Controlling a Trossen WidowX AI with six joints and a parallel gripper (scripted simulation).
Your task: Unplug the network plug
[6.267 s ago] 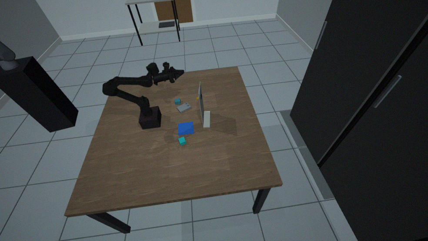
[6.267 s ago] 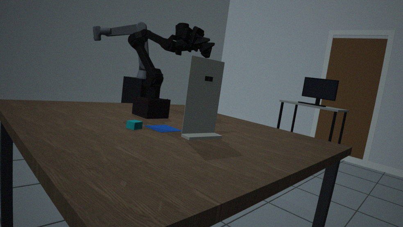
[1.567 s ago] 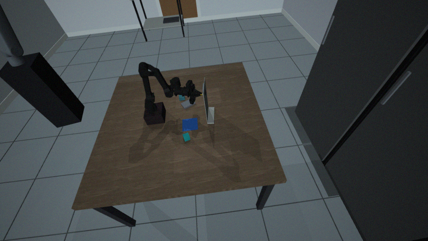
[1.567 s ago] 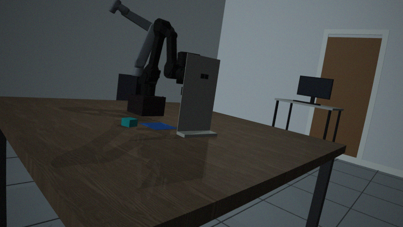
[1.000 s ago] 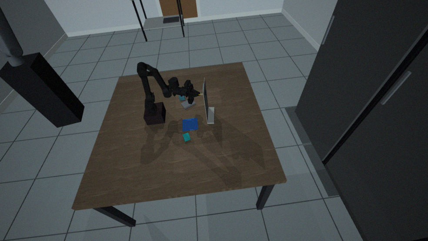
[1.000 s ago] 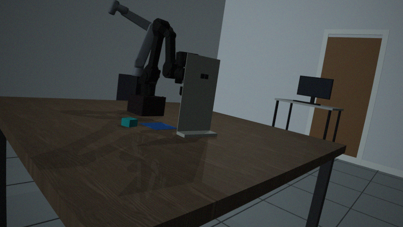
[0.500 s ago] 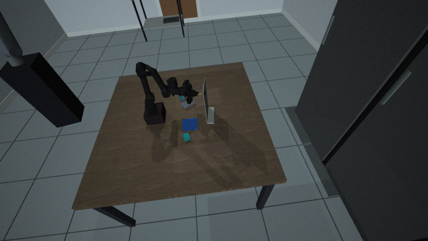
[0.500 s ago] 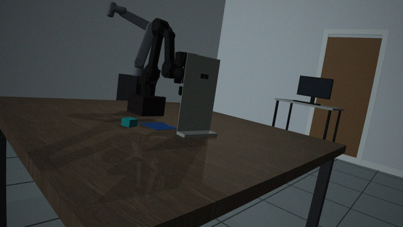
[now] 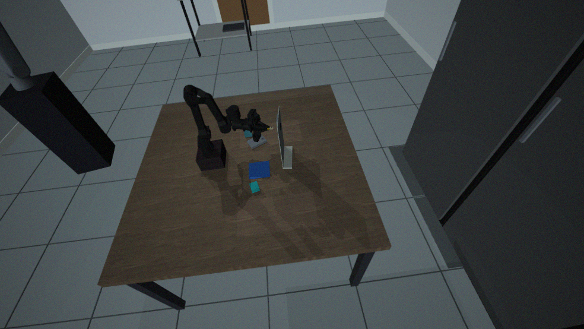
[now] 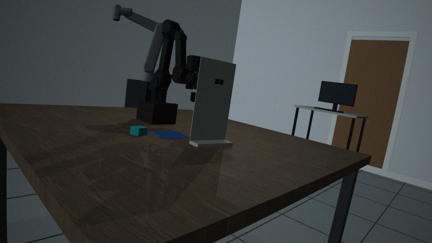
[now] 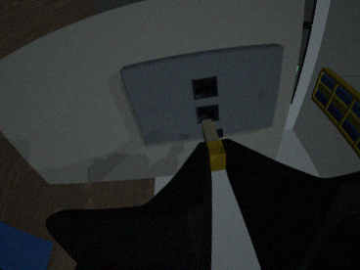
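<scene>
Right now my gripper tip is 23 cm above the blue marked square, 11 cm past it and 6 cm to the left of it. From my gripper tip the other things lie so: grey upright panel 9 cm below, 6 cm ahead, 2 cm to the right; flat grey block 23 cm below, 17 cm to the left, 7 cm behind; yellow network plug right at my gripper tip.
</scene>
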